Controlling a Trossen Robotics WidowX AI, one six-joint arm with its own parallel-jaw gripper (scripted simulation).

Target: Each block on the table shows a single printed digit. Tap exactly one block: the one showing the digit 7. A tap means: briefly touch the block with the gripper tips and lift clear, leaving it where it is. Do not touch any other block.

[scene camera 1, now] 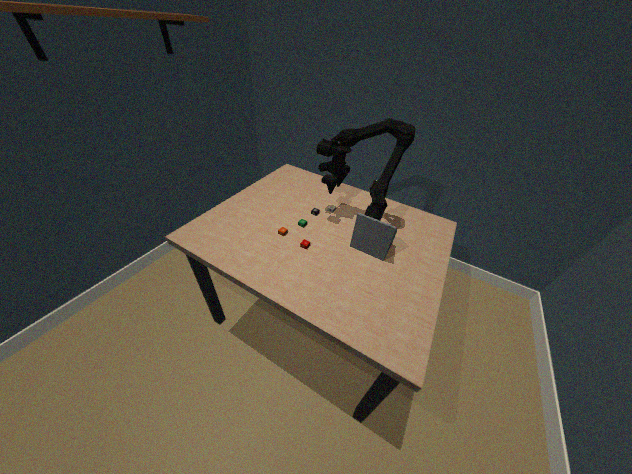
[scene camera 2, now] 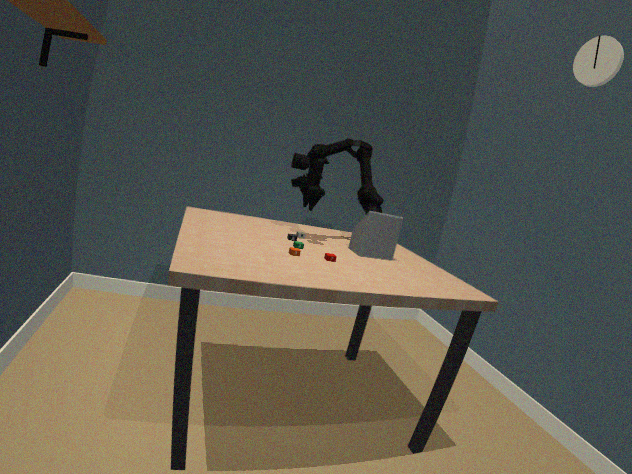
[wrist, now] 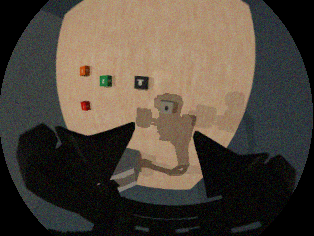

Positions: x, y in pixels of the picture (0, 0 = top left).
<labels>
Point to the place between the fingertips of my gripper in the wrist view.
165, 130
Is my gripper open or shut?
Open.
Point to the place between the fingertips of my gripper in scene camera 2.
At 307, 208
</labels>
